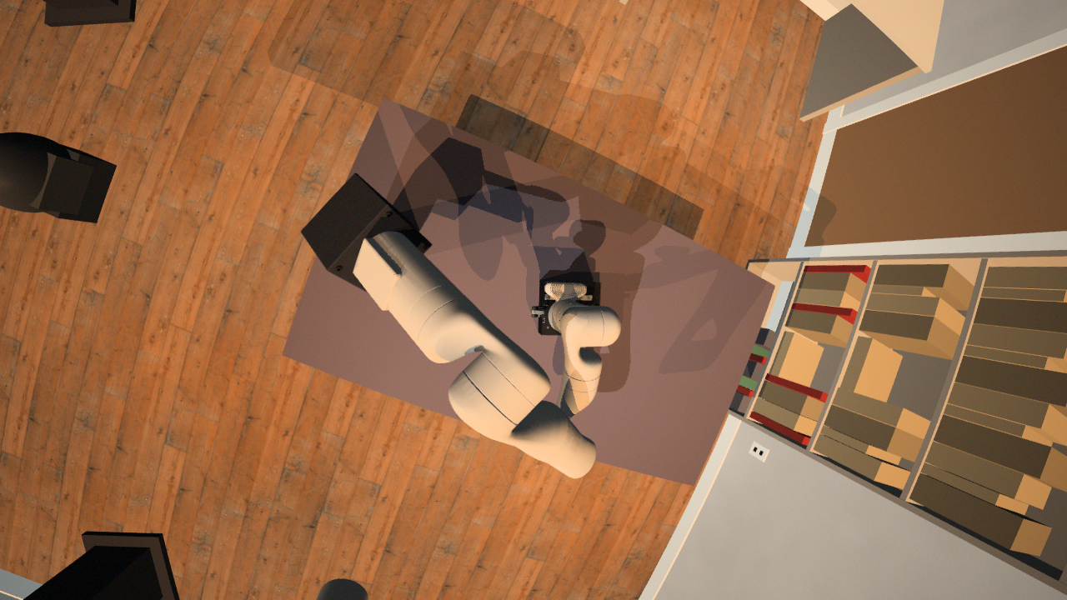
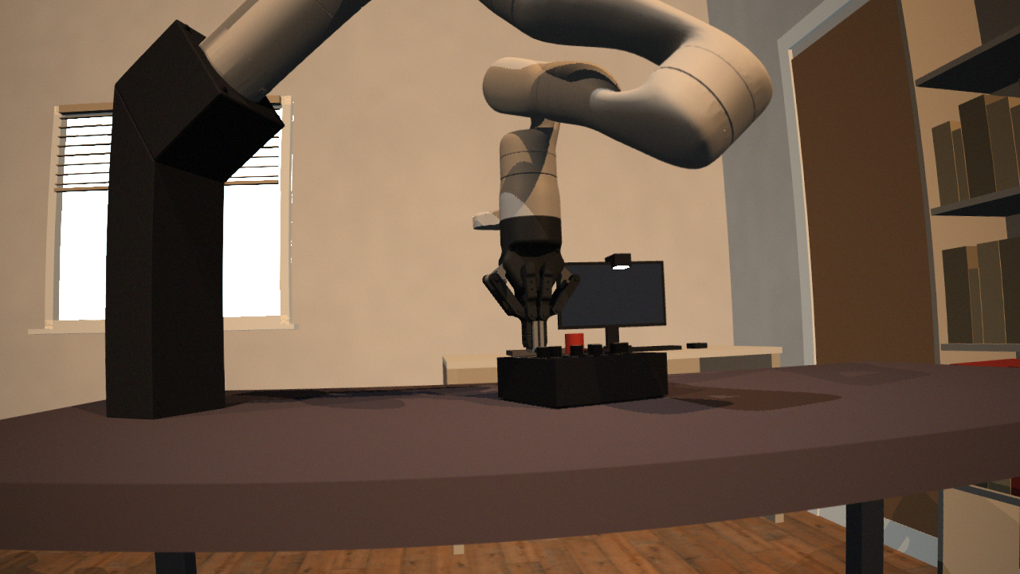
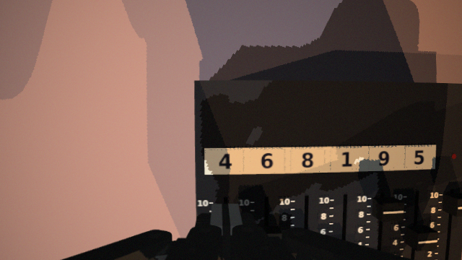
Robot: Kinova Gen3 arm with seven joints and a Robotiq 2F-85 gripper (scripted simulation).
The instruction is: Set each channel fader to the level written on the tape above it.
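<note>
My gripper is now 2 cm to the left of the channel fader cap and 2 cm above it. The rest, counted from my hand: channel 4 cap 7 cm ahead, 3 cm to the right, 2 cm below; channel 2 cap 2 cm below, 2 cm ahead, 1 cm to the right; channel 3 cap 4 cm ahead, 2 cm to the right, 2 cm below.
</note>
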